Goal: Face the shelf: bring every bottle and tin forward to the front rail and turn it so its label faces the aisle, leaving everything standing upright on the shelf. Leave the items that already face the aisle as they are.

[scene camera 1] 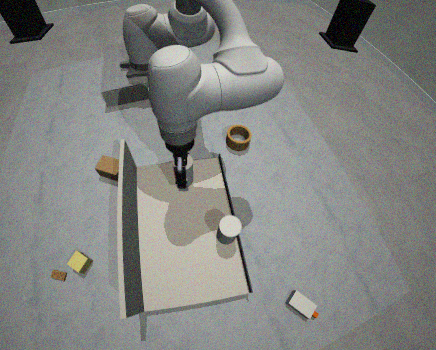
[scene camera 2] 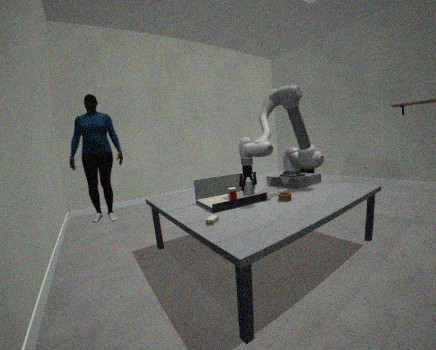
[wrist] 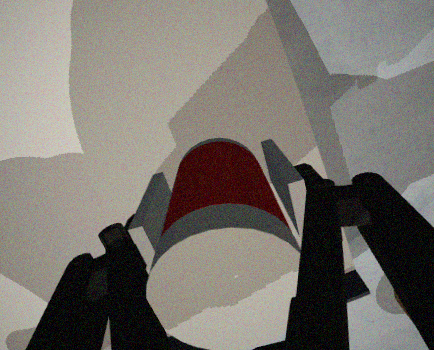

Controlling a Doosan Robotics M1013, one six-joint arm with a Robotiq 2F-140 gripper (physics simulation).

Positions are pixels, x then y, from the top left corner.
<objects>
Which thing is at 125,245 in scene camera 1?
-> A shelf back wall.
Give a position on a beige shelf board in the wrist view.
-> At 102,102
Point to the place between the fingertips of my gripper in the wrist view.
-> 217,176
</objects>
